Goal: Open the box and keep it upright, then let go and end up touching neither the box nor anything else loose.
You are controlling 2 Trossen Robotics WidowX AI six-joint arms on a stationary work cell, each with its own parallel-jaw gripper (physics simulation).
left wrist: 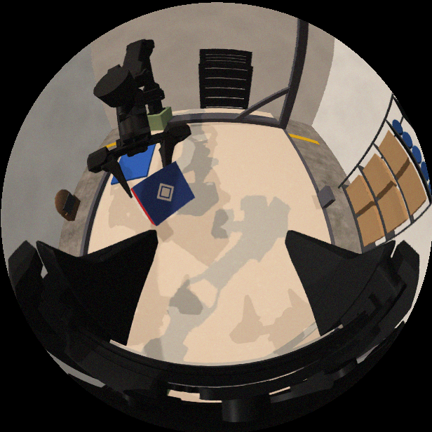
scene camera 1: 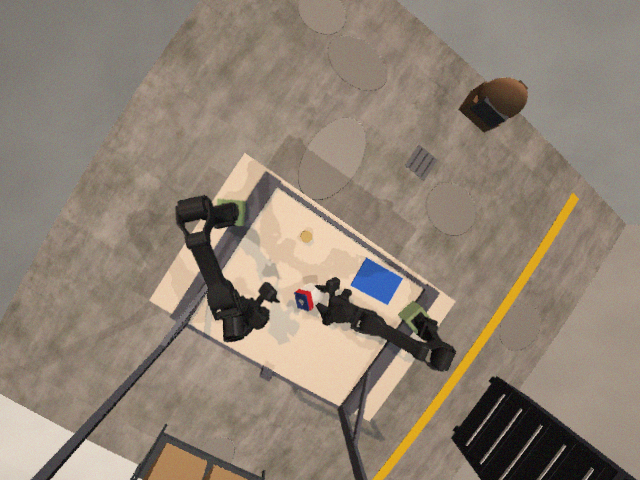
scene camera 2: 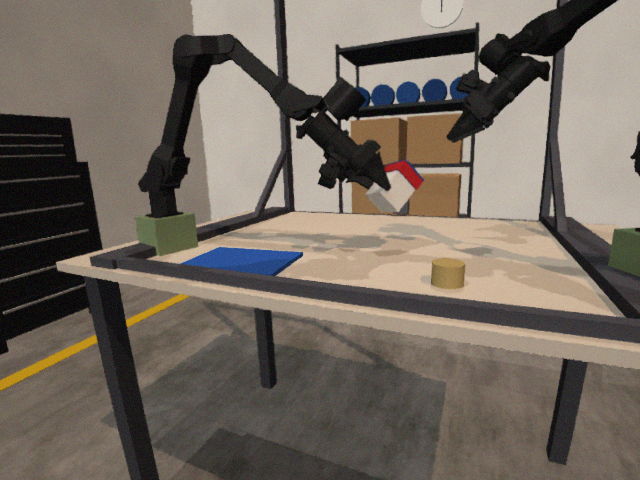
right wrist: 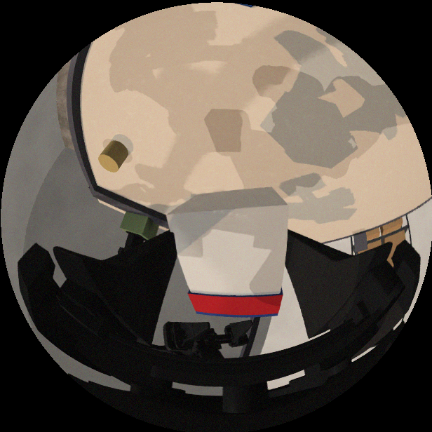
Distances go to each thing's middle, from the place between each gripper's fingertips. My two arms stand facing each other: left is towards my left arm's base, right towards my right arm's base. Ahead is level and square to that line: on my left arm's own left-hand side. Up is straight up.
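Measured from the white box [scene camera 2: 386, 201], my right gripper is 2 cm to the right of it, 2 cm past it and 1 cm below it. The blue mat [scene camera 2: 267, 262] is 26 cm to the right of my right hand, 16 cm ahead of it and 12 cm below it, while the short brass cylinder [scene camera 2: 447, 273] is 14 cm to the left of my right hand, 18 cm ahead of it and 11 cm below it. Going by their middles, of the things named here the white box is the nearest to my right gripper.
From my left hand, the white box is 9 cm ahead, 11 cm to the right and 10 cm below. The short brass cylinder is 1 cm to the left of my left hand, 28 cm ahead of it and 21 cm below it, and the blue mat is 27 cm ahead of my left hand, 39 cm to the right of it and 23 cm below it. Going by its middle, the blue mat is nearer to my right gripper than to my left hand.
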